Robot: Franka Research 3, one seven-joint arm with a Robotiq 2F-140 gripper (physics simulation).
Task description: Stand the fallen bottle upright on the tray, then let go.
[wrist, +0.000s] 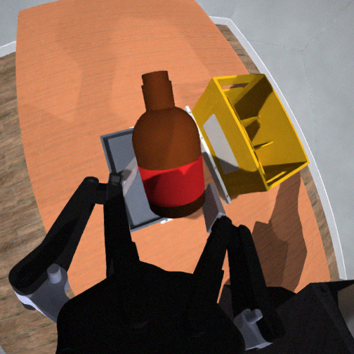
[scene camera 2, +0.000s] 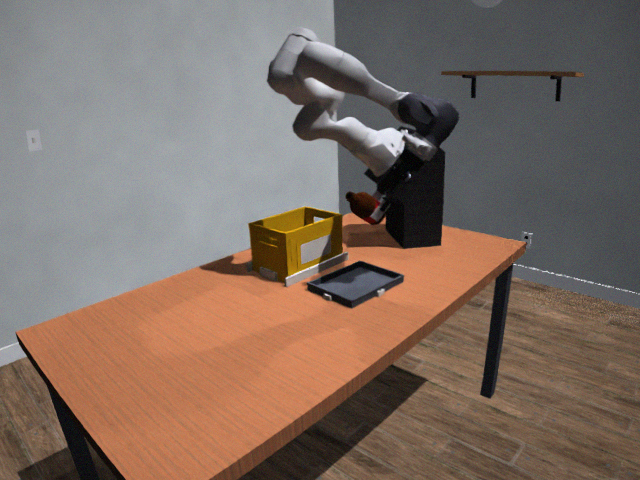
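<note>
The brown bottle with a red label (scene camera 2: pixel 364 205) (wrist: pixel 170 155) is in the air, tilted, its neck pointing up and away from the robot's base toward the crate side in the scene view. My gripper (scene camera 2: pixel 381 207) (wrist: pixel 171 179) is shut on the bottle near its base end, one finger pad on each side of the red label. The dark grey tray (scene camera 2: pixel 351 302) (wrist: pixel 116 165) lies flat on the table, lower than the bottle and apart from it. In the wrist view the bottle hides part of the tray.
A yellow crate (scene camera 2: pixel 268 250) (wrist: pixel 250 145) stands beside the tray, with a pale strip (scene camera 2: pixel 316 269) (wrist: pixel 215 167) along its near side. The robot's black pedestal (scene camera 2: pixel 421 206) stands behind the gripper. A wall shelf (scene camera 2: pixel 511 73) is at the back right.
</note>
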